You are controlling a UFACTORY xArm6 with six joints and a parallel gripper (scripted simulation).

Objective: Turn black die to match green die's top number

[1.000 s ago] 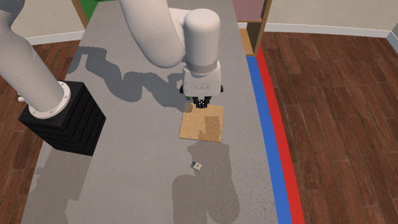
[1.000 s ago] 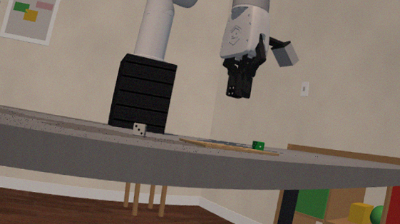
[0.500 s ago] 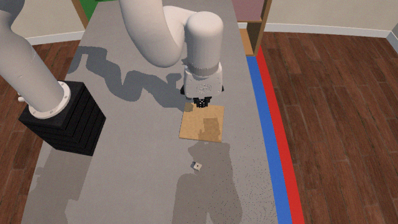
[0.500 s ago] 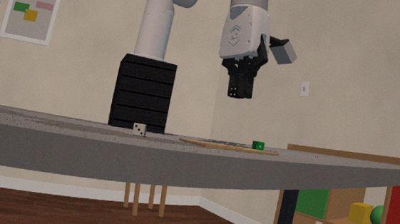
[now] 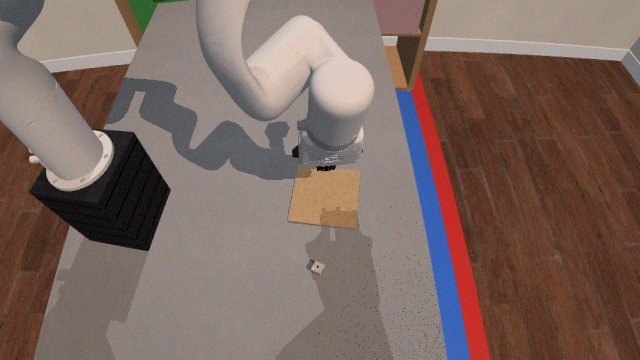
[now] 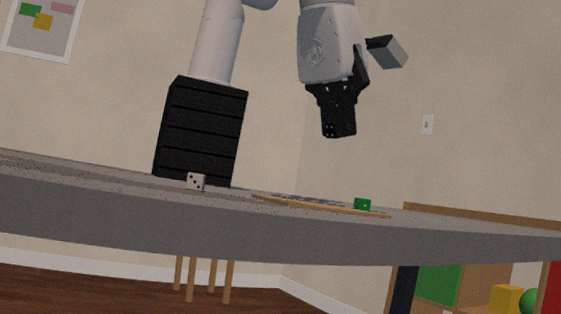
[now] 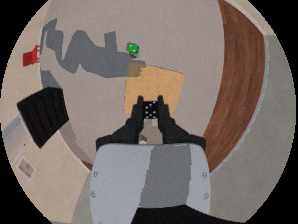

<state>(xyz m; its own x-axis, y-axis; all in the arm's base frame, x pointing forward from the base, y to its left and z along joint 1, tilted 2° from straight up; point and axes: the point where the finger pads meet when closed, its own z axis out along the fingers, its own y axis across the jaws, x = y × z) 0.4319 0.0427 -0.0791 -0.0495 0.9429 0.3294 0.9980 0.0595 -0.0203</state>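
Right now the black die is 1 cm below my hand. Round my hand: tan mat: 12 cm below, 1 cm to the right; then green die: 11 cm below, 10 cm to the left, 5 cm behind; then white die: 17 cm to the right, 11 cm below, 2 cm behind.
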